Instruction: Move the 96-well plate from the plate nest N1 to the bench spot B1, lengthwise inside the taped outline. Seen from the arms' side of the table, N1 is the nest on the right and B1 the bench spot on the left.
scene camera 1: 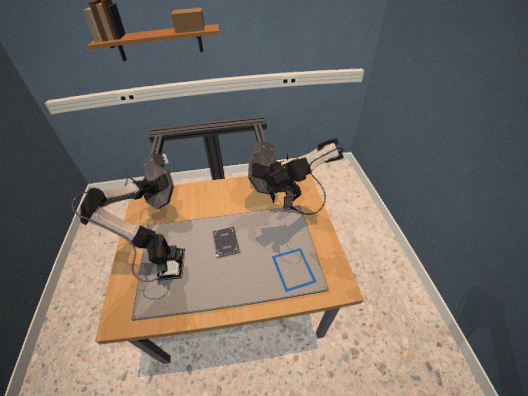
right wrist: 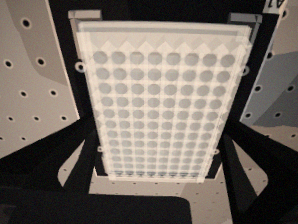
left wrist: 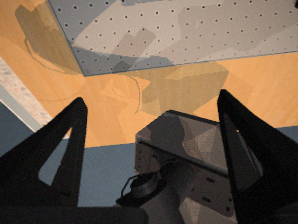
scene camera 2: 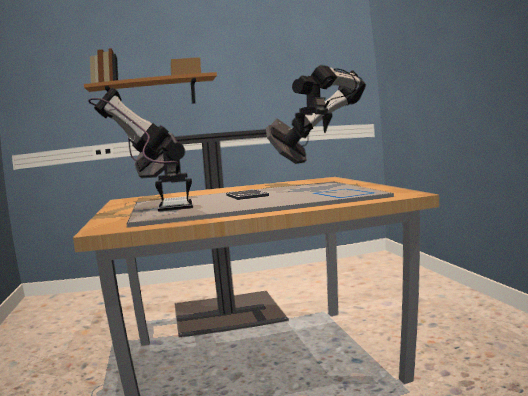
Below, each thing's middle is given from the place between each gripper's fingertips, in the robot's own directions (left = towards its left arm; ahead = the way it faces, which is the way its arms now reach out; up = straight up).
My right gripper is now right at the white 96-well plate (right wrist: 160, 132).
Right now the white 96-well plate is 580 mm to the right of my left hand, 210 mm below it and 120 mm ahead of it.
